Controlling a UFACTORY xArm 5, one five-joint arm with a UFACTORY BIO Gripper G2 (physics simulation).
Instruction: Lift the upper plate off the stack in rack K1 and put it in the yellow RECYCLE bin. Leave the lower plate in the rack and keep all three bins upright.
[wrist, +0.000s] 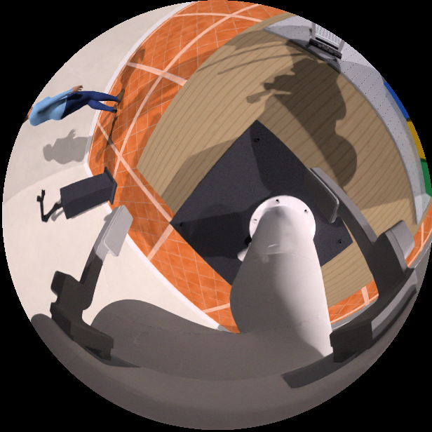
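My gripper (222, 212) is open and empty, with its two fingers wide apart at the left and right of the wrist view. It hangs high above the dark base plate of the arm. A small part of a yellow thing (417, 139) shows at the right edge, between a blue one (396, 100) and a green one (426, 176); I cannot tell whether these are the bins. A pale slotted object with a dark lower part (326, 48) stands at the top right, cut by the view's edge. I cannot tell whether it is rack K1. The two stacked plates cannot be made out.
The white arm (285, 280) rises from a black mounting plate (215, 200) on the wooden table (200, 110). A grey perforated board (367, 75) runs along the right. A person in blue (65, 105) and a dark box-shaped thing (87, 195) stand at the left, beyond the orange floor (145, 100).
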